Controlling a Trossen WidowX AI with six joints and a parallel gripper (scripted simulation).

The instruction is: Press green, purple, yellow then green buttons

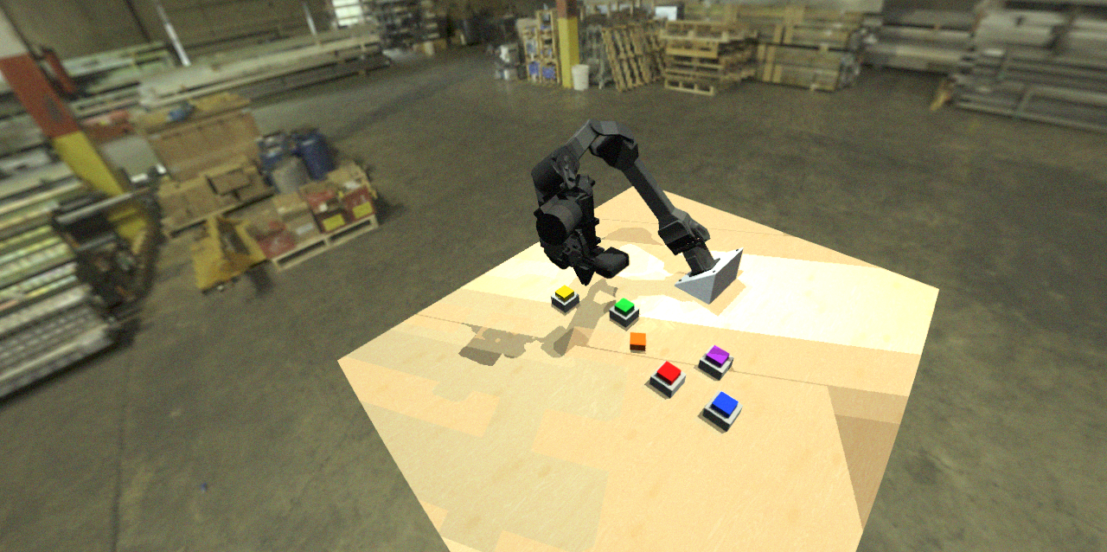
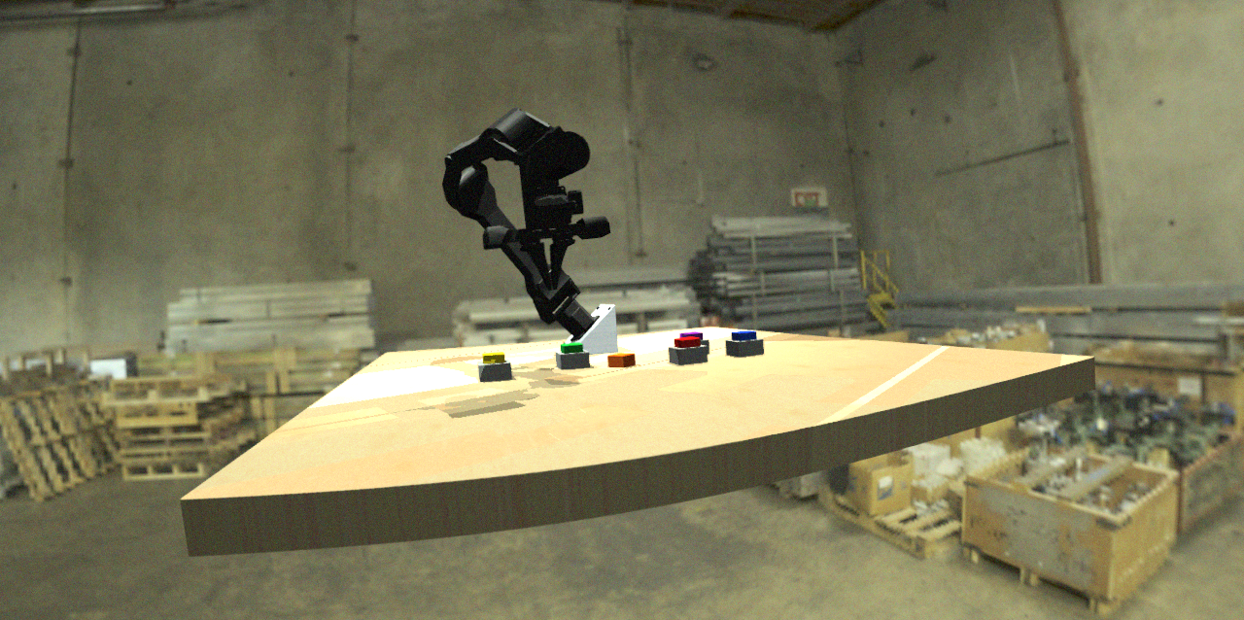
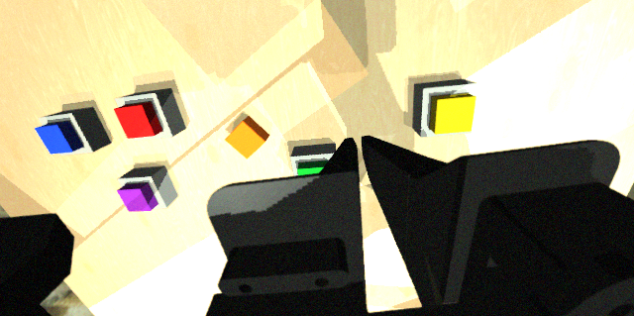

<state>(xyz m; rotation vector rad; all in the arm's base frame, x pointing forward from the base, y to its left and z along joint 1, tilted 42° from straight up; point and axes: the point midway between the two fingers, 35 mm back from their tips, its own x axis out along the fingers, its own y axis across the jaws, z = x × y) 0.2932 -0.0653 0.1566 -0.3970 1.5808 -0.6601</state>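
The yellow button lies 100 mm below my gripper tip, 90 mm to the right of it and 40 mm behind it. The rest, counted from my gripper tip: orange block 120 mm below, 110 mm to the left, 20 mm behind; then red button 210 mm to the left, 100 mm below, 30 mm ahead; then green button 100 mm below, 80 mm behind, 50 mm to the left.
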